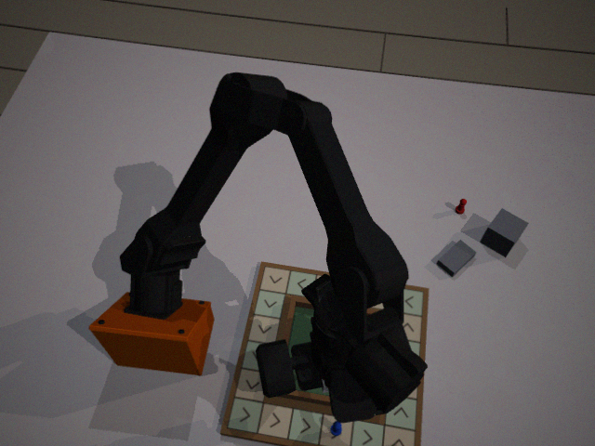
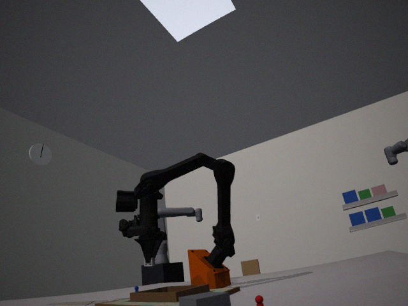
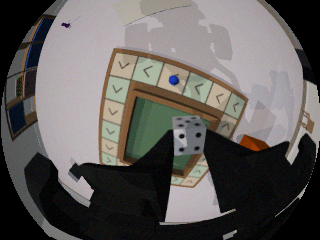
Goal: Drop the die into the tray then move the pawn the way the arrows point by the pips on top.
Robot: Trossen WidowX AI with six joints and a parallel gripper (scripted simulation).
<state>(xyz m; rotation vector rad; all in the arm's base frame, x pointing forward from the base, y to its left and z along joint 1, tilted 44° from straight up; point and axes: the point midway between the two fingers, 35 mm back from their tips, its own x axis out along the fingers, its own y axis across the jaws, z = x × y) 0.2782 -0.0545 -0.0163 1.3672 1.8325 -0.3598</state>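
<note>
Now: gripper tip 80 mm above the blue pawn, 40 mm to the left of it and 20 mm short of it. Also, from my gripper tip: green dice tray 100 mm below, 70 mm to the left, 10 mm behind; then beige card 210 mm to the right, 140 mm ahead, 110 mm below; then white die right at my gripper tip.
</note>
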